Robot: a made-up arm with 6 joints.
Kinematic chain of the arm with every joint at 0, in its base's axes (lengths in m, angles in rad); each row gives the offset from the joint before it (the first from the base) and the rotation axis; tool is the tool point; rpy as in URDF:
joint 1: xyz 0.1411 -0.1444 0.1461 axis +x
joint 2: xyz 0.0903 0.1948 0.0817 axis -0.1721 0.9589 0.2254
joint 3: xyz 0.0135 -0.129 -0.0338 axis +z
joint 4: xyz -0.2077 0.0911 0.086 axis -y
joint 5: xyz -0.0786 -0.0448 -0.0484 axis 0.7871 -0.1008 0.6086
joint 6: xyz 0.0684 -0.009 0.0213 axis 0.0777 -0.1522 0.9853
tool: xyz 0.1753 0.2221 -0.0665 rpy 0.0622 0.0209 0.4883
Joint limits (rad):
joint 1: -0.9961..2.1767
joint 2: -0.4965..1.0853
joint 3: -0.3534..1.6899
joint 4: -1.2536..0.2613
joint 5: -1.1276..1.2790
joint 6: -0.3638..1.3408
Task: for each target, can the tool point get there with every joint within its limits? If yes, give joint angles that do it. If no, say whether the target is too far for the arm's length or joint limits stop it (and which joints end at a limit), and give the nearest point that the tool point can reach.
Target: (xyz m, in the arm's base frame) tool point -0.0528 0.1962 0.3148
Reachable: yes | joints -0.0679 0.3240 0.1781 -0.1008 0.1745 0.7056
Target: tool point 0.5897 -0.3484 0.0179
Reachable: no: joint limits stop it (at a limit: joint 2, joint 3, joint 4, joint 5, joint 6) | nearest point 0.6202 -0.4044 -0.0173 | short by 0.073 m
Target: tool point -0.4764 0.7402 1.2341
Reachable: no: too far | nearest point -0.0110 0.2028 0.5732 | short by 0.971 m
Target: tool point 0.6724 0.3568 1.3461
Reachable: no: too far | nearest point 0.3315 0.0802 0.6839 | short by 0.794 m
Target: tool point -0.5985 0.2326 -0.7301
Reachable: no: too far | nearest point -0.1429 0.0698 -0.2102 | short by 0.710 m
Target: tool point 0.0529 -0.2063 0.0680
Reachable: yes | joints -0.1146 0.3506 0.8808 -0.7265 -0.7627 -0.0762
